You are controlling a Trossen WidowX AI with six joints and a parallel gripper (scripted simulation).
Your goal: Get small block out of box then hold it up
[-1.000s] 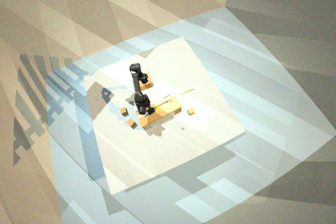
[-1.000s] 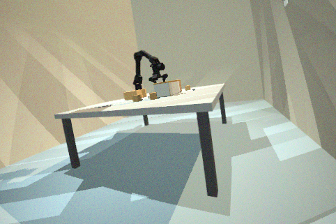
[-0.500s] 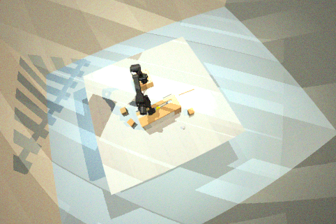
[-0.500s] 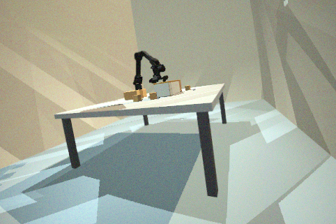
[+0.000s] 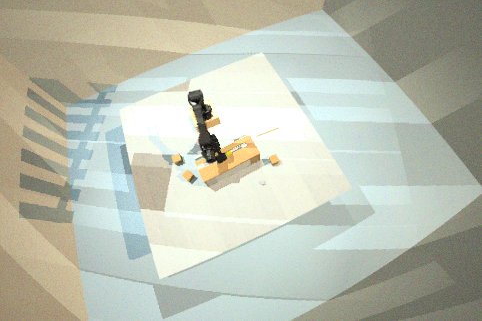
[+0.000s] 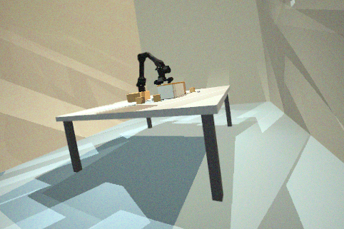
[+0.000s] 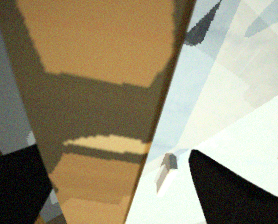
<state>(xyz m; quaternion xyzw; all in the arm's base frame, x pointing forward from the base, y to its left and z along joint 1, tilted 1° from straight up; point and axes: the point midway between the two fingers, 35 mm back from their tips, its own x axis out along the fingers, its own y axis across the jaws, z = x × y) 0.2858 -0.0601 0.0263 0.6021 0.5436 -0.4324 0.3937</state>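
Now: the tan box 3 cm ahead of my gripper tip, 2 cm below it and 1 cm to the left of it. Round my gripper tip: yellow block 5 cm ahead, 2 cm to the left; then thin orange stick 34 cm to the left, 8 cm below, 2 cm ahead.
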